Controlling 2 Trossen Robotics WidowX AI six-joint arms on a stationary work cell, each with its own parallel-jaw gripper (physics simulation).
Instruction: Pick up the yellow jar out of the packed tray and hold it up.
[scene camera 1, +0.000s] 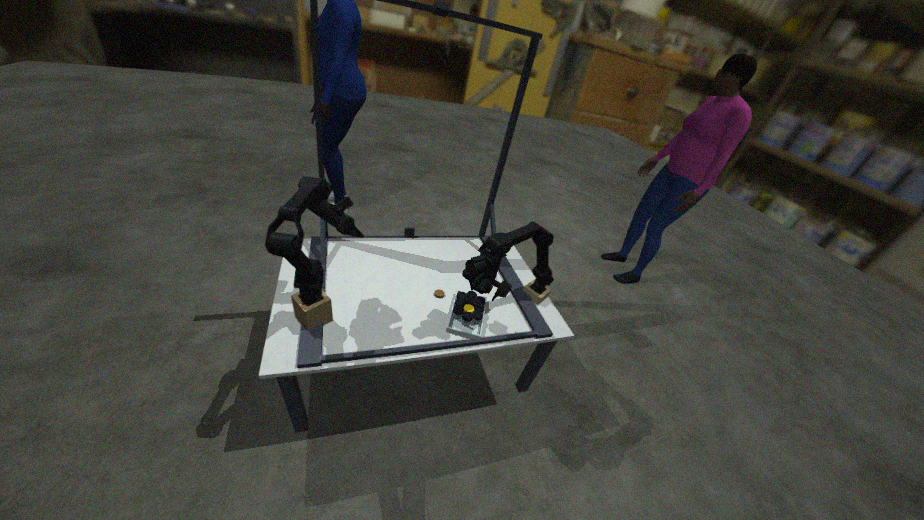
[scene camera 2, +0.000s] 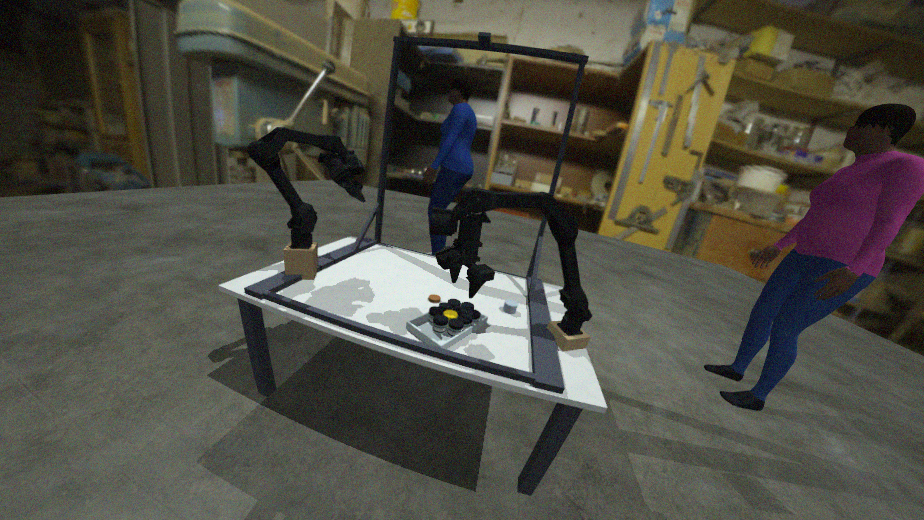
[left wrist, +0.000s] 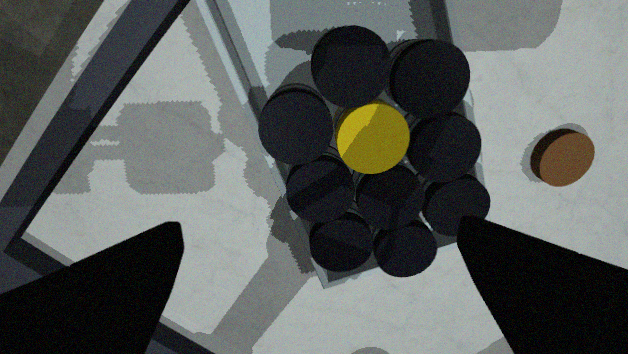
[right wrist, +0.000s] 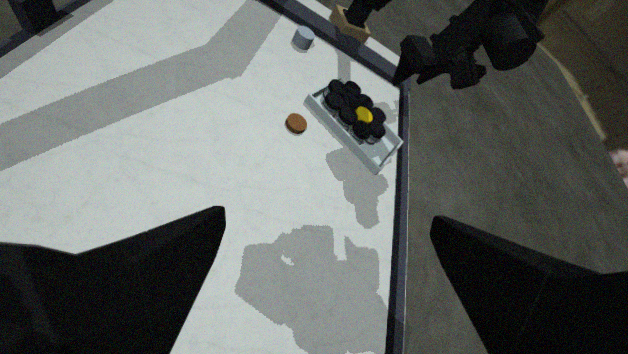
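Where they show: left gripper, fingertip midpoint: (scene camera 1: 482, 295) (scene camera 2: 461, 290) (left wrist: 322, 232) (right wrist: 405, 83); right gripper, fingertip midpoint: (scene camera 1: 360, 234) (scene camera 2: 360, 198) (right wrist: 330, 221); left arm's base, link origin: (scene camera 1: 537, 288) (scene camera 2: 569, 329) (right wrist: 353, 19); right arm's base, link origin: (scene camera 1: 311, 297) (scene camera 2: 301, 245).
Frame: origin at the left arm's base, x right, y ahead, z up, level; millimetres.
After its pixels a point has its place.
Observation:
The yellow jar (scene camera 1: 468, 309) @[y 387, x 111, z 0 mm] (scene camera 2: 450, 314) @[y 381, x 110, z 0 mm] (left wrist: 373, 138) @[y 380, x 114, z 0 mm] (right wrist: 364, 114) @[y 380, x 117, z 0 mm] stands in the grey tray (scene camera 2: 421, 335) @[y 477, x 53, z -31 mm] (left wrist: 235, 70) @[y 396, x 25, z -21 mm] (right wrist: 340, 136) @[y 418, x 173, z -39 mm], with its yellow lid up. Several black-lidded jars (left wrist: 296, 125) @[y 377, x 68, z 0 mm] crowd around it, and its sides are mostly hidden. My left gripper (scene camera 1: 484, 295) @[y 372, x 78, z 102 mm] (scene camera 2: 463, 289) @[y 372, x 78, z 102 mm] (left wrist: 322, 232) @[y 372, x 78, z 102 mm] (right wrist: 405, 83) @[y 372, x 78, z 102 mm] is open and empty, pointing down above the table near the tray. In the left wrist view, the yellow lid lies beyond the fingertips, near the middle. My right gripper (scene camera 1: 360, 234) @[y 675, x 465, z 266 mm] (scene camera 2: 362, 199) @[y 675, x 465, z 266 mm] (right wrist: 330, 221) @[y 675, x 465, z 266 mm] is open and empty, high over the left part of the table.
An orange-brown disc (scene camera 1: 439, 293) @[y 395, x 274, z -33 mm] (scene camera 2: 434, 298) @[y 394, x 267, z -34 mm] (left wrist: 567, 159) @[y 392, x 277, z -34 mm] (right wrist: 296, 123) @[y 395, x 280, z -34 mm] lies beside the tray. A grey-blue cylinder (scene camera 2: 510, 307) @[y 131, x 173, z -18 mm] (right wrist: 303, 38) @[y 140, x 206, z -15 mm] stands near the left arm's side of the table. A dark rail (scene camera 2: 387, 337) @[y 571, x 45, z -28 mm] runs along the near table edge. Two people stand beyond the table.

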